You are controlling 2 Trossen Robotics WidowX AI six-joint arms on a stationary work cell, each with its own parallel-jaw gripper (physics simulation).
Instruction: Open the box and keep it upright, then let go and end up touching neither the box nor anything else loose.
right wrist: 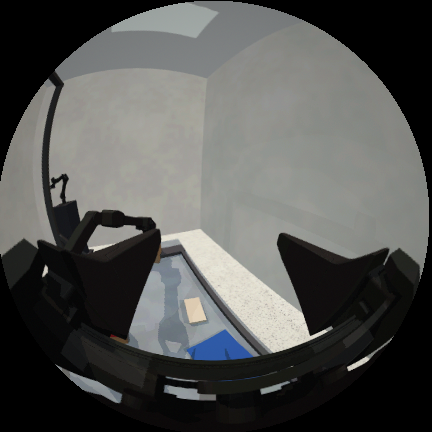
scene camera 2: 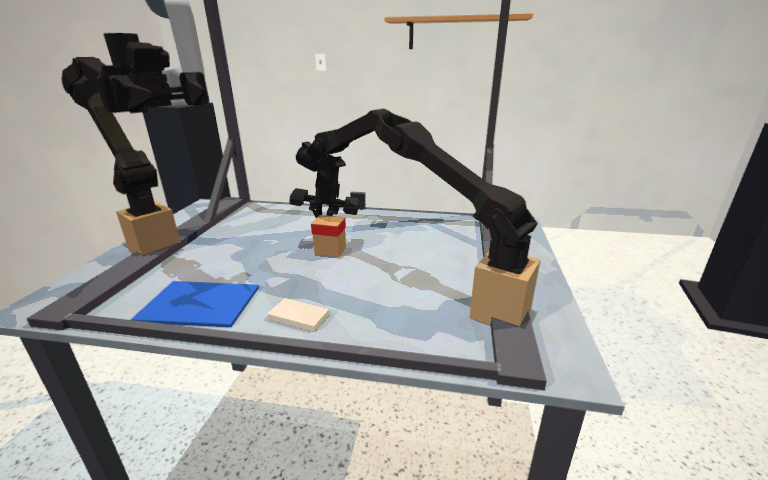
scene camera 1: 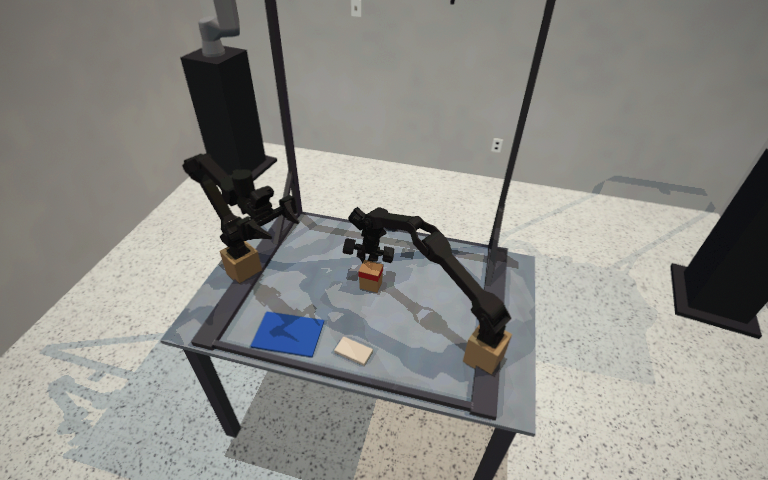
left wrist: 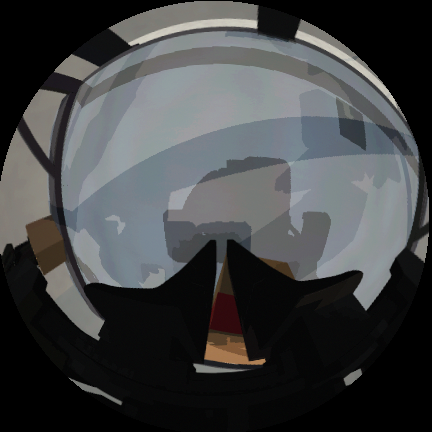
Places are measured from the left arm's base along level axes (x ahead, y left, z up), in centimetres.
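Where they show: left gripper, fingertip midpoint: (left wrist: 220,245); right gripper, fingertip midpoint: (right wrist: 220,237) (scene camera 2: 178,92) (scene camera 1: 285,229); left arm's base at its link origin: (scene camera 2: 508,262) (scene camera 1: 490,336); right arm's base at its link origin: (scene camera 2: 144,210) (scene camera 1: 238,251) (left wrist: 32,251).
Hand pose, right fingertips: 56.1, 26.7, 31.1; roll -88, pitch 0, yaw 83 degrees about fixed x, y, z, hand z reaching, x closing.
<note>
Each offset is from my right fingertips to the top centre of the thing, as dx, dy, dz.
The small orange-brown box {-7.1, -29.7, -34.1} (scene camera 1: 370,281) (scene camera 2: 329,244) (left wrist: 226,315) with a red band stands upright on the table. Its top looks closed in both scene views. My left gripper (scene camera 1: 369,260) (scene camera 2: 320,215) (left wrist: 220,245) points down at the top of the box, at its back left in scene camera 2, with its fingers nearly together and shut on a thin part of the box. The fingers hide the exact contact. My right gripper (scene camera 1: 283,228) (right wrist: 220,237) is open and empty, raised high at the left, far from the box.
A blue mat {+0.9, +5.2, -42.5} (scene camera 1: 287,333) (scene camera 2: 196,303) (right wrist: 220,347) lies at the front left of the table. A flat cream block {-21.1, -2.8, -41.8} (scene camera 1: 353,350) (scene camera 2: 298,314) (right wrist: 195,310) lies beside it. Dark rails (scene camera 1: 339,370) edge the table, and uprights (scene camera 1: 281,101) rise behind it.
</note>
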